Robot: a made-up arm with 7 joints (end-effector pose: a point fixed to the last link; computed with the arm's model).
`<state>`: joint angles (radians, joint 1 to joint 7).
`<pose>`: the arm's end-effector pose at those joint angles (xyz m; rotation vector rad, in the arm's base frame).
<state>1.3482 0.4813 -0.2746 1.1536 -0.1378 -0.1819 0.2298</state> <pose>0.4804 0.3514 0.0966 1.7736 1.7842 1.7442</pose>
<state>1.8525 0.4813 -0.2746 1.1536 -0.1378 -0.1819 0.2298</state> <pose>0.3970 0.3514 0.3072 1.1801 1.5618 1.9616</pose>
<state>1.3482 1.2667 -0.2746 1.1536 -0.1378 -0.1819 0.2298</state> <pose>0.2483 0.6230 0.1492 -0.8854 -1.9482 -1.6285</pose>
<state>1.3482 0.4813 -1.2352 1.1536 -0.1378 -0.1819 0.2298</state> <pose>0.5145 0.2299 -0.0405 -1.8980 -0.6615 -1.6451</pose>
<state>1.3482 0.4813 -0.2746 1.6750 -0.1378 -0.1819 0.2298</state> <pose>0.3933 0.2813 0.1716 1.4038 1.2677 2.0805</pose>
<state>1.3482 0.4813 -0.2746 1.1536 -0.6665 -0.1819 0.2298</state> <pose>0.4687 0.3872 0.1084 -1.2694 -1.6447 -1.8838</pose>
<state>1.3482 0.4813 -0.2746 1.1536 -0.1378 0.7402 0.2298</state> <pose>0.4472 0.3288 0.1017 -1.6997 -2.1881 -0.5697</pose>
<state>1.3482 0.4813 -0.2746 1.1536 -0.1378 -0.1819 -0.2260</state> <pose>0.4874 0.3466 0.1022 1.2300 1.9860 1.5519</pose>
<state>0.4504 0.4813 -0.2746 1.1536 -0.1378 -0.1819 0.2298</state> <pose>0.3550 0.3514 -0.2769 -2.1296 -1.5020 -0.7250</pose>
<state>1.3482 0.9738 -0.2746 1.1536 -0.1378 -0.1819 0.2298</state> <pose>0.3588 0.5447 0.1242 -1.2370 -1.9546 -1.7254</pose>
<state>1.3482 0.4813 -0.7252 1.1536 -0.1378 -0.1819 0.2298</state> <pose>0.5070 0.2810 0.0472 -1.9312 -1.2844 -1.7824</pose>
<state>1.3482 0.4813 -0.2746 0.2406 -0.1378 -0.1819 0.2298</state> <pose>0.4923 0.4459 -0.1131 -1.7930 -2.0489 -0.5756</pose>
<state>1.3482 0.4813 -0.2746 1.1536 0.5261 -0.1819 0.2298</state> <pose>0.4734 0.3029 0.1007 1.8296 1.4116 1.0581</pose>
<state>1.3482 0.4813 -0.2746 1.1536 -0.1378 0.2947 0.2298</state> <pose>0.4616 0.3411 0.0950 -1.8204 -2.0991 -1.1733</pose>
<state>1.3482 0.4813 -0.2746 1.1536 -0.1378 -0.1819 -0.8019</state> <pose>0.4939 0.3452 0.1130 0.5697 2.0864 1.2522</pose>
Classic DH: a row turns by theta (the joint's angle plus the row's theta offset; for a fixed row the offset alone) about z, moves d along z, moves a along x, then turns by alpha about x. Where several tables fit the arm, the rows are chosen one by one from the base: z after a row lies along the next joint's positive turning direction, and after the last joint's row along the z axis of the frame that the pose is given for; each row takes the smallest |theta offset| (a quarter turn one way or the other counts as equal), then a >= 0, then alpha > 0; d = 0 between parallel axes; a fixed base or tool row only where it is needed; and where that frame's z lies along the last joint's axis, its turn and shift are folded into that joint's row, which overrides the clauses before.
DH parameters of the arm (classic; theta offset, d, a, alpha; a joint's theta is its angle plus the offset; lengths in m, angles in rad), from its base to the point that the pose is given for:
base (fixed): 0 0.04 0.03 1.5708
joint 1: 1.5708 -0.2 0.02 1.5708
joint 2: 1.5708 -0.04 0.02 1.5708
joint 3: 1.5708 -0.3 0 1.5708
joint 4: 0 -0.03 0 -1.5708
joint 5: 0 -0.28 -0.03 -1.5708
joint 6: -1.5708 -0.02 0.02 1.5708
joint 7: -1.1071 0 0.0224 0
tool (fixed): 2.6779 0.03 0 0

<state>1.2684 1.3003 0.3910 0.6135 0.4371 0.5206 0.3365</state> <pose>0.1543 0.6863 0.0816 1.0526 2.4508 0.0596</pose>
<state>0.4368 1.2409 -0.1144 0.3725 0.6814 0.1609 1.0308</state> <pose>0.1277 0.6838 -0.1297 -1.8768 -1.9591 0.5902</pose>
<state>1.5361 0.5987 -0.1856 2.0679 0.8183 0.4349 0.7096</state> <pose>0.2202 0.2471 0.1922 2.2381 0.2907 1.7366</pose>
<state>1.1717 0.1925 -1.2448 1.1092 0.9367 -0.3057 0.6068</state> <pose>0.4351 0.0458 -0.1450 2.9388 0.1395 0.5150</pose>
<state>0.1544 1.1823 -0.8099 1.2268 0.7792 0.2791 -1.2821</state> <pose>0.1856 0.4909 -0.2805 -0.3670 -2.0187 -0.4614</pose>
